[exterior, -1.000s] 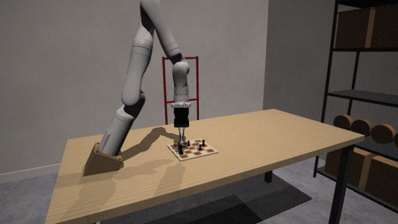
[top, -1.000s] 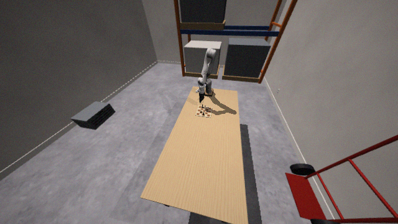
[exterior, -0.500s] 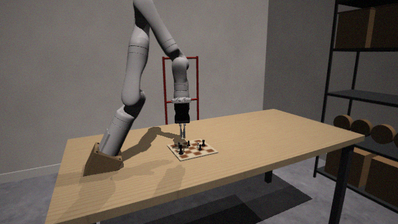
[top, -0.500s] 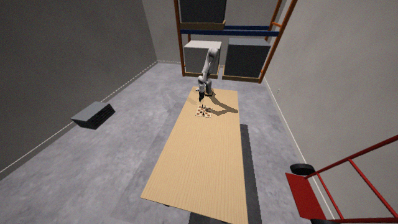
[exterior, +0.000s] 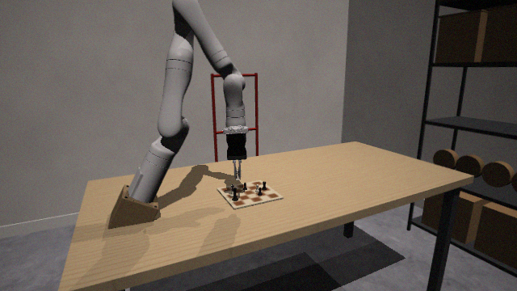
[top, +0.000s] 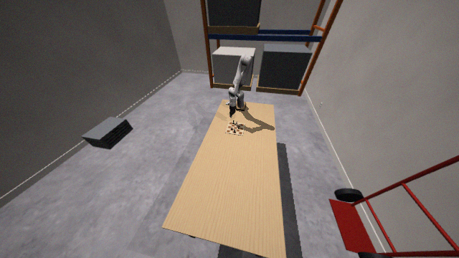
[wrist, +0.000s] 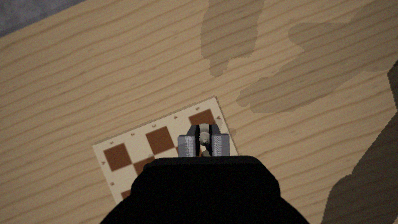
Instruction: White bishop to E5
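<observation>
Now: the black piece 40 mm to the left of my hand and 110 mm below it. The rest, counted from my hand: white bishop: 10 mm below; then chessboard: 90 mm ahead, 70 mm to the left, 130 mm below.
</observation>
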